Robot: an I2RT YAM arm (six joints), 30 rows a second.
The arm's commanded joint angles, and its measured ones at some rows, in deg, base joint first. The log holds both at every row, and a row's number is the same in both.
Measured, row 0:
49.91 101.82 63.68 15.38 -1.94 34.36
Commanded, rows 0 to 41:
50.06 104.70 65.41 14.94 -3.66 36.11
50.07 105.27 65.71 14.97 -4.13 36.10
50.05 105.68 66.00 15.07 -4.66 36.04
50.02 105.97 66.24 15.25 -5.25 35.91
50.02 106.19 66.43 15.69 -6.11 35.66
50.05 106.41 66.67 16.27 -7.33 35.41
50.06 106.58 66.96 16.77 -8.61 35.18
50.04 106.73 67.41 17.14 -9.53 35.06
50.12 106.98 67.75 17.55 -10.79 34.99
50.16 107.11 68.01 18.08 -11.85 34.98
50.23 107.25 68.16 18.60 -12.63 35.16
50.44 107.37 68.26 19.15 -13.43 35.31
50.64 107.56 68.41 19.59 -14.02 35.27
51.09 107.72 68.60 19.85 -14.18 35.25
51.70 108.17 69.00 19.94 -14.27 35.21
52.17 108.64 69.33 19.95 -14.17 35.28
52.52 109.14 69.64 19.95 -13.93 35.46
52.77 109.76 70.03 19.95 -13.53 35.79
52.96 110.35 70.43 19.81 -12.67 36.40
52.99 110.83 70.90 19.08 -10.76 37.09
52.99 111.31 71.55 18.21 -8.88 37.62
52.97 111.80 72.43 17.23 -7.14 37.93
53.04 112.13 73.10 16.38 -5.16 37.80
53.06 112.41 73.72 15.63 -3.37 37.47
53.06 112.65 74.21 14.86 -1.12 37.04
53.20 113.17 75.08 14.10 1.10 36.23
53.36 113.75 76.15 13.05 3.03 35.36
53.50 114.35 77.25 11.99 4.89 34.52
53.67 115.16 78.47 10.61 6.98 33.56
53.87 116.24 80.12 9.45 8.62 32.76
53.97 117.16 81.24 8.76 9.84 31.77
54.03 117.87 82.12 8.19 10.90 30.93
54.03 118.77 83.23 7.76 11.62 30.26
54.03 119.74 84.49 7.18 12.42 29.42
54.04 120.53 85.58 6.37 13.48 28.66
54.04 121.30 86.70 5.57 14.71 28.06
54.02 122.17 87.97 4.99 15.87 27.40
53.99 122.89 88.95 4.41 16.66 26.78
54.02 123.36 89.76 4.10 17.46 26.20
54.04 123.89 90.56 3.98 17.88 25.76
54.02 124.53 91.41 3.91 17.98 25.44
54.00 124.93 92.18 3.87 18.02 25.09
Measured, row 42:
53.69 122.94 87.90 7.70 13.34 28.49
